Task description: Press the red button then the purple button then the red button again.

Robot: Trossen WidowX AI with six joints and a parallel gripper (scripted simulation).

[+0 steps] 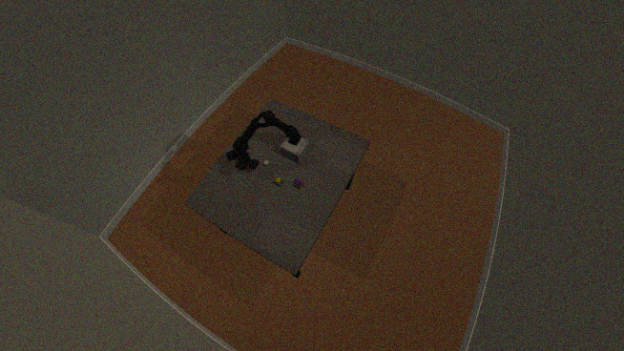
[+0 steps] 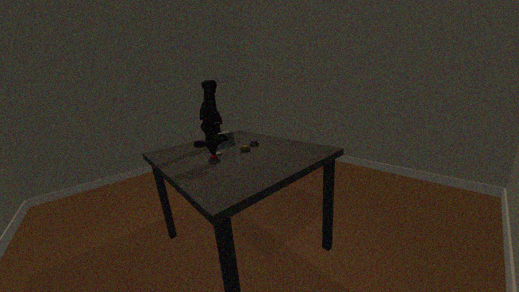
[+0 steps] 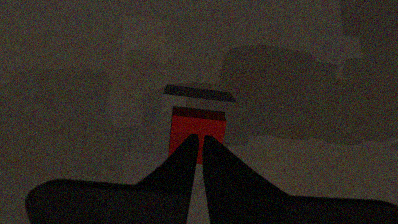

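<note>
My gripper tip is now 36 cm to the right of the purple button, 4 cm past it and 1 cm above it. Also, from my gripper tip: yellow button 24 cm to the left, 1 cm below; small white block 9 cm to the left, 9 cm behind, 3 cm below; red button 1 cm below.
</note>
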